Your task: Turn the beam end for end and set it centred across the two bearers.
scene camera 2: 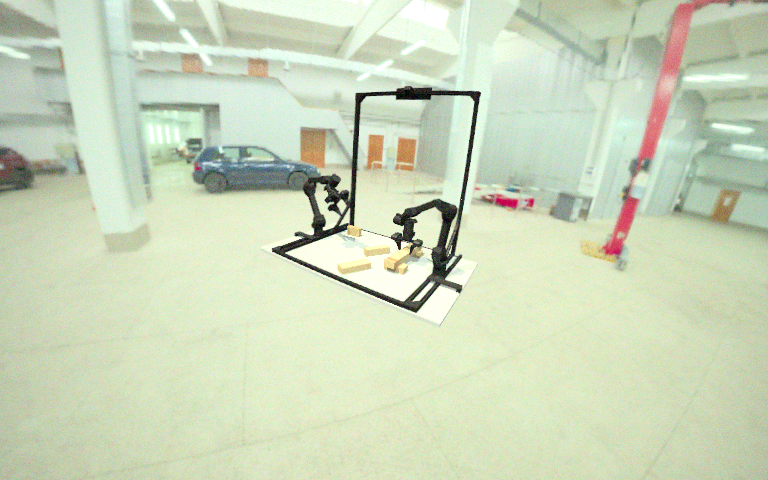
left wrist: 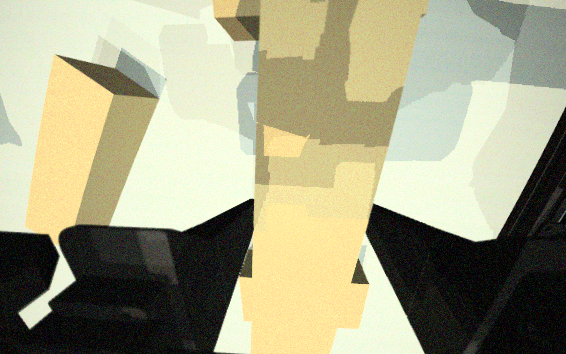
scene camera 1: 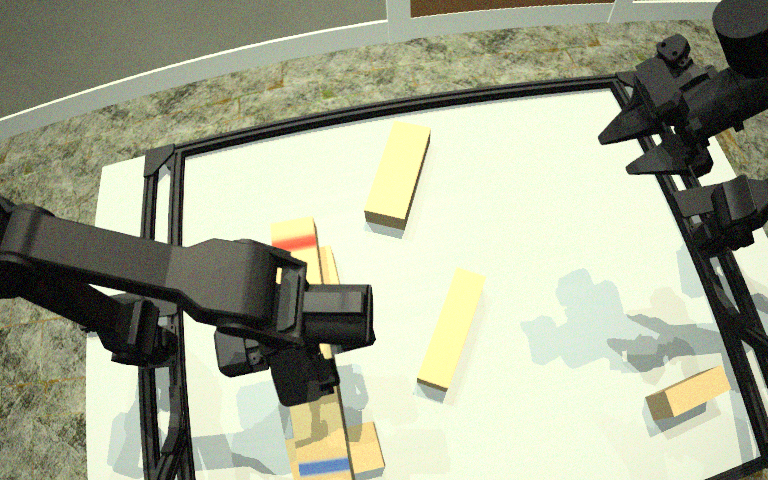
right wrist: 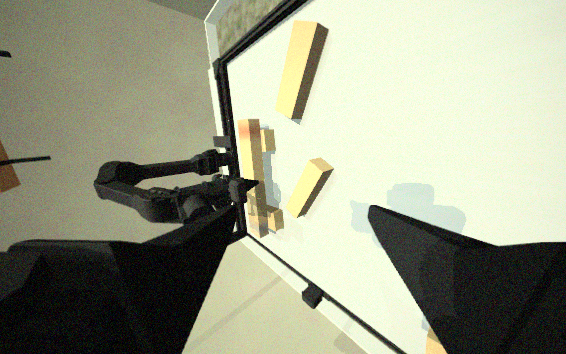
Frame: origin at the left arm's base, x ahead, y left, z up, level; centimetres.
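Seen in the pictures: left gripper, between the fingertips: [scene camera 2: 404, 253] [left wrist: 308, 206] [right wrist: 252, 180]; right gripper, between the fingertips: [scene camera 2: 345, 211] [scene camera 1: 613, 157] [right wrist: 301, 211]; left arm's base, origin of its link: [scene camera 2: 438, 274] [scene camera 1: 158, 347] [right wrist: 230, 158]; right arm's base, origin of its link: [scene camera 2: 318, 235] [scene camera 1: 709, 239].
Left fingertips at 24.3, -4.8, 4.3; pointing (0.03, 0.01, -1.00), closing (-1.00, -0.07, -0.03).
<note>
Offsets run from my left fingertips to a thing's top centre, as dx, dy, dz.
The beam @(+0.0, -0.3, +1.4) [scene camera 1: 320, 438] [scene camera 2: 398, 258] [left wrist: 320, 165] [right wrist: 252, 160] is long and pale wood, with a red band at its upper end and a blue band at its lower end in scene camera 1. My left gripper [scene camera 2: 407, 244] [left wrist: 308, 206] is shut on the beam near its middle. Beneath the beam are two short wooden bearers: the lower one @(+0.8, -14.0, -2.4) [scene camera 1: 367, 447] [right wrist: 275, 219] and the upper one @(-1.0, +12.1, -2.4) [scene camera 1: 329, 266] [right wrist: 269, 140]. Whether the beam touches them is unclear. The left arm hides the beam's middle in scene camera 1. My right gripper [scene camera 1: 615, 153] [right wrist: 301, 211] is open and empty, far from the beam.
Three loose wooden blocks lie on the table: one @(+17.3, +27.0, -2.4) [scene camera 1: 397, 169] [right wrist: 300, 70] at the upper middle, one @(+19.6, +0.1, -1.8) [scene camera 1: 451, 328] [left wrist: 70, 150] right of the beam, and a small one @(+51.7, -17.9, +0.1) [scene camera 1: 688, 393] at the lower right. A black frame rail [scene camera 1: 396, 108] borders the table.
</note>
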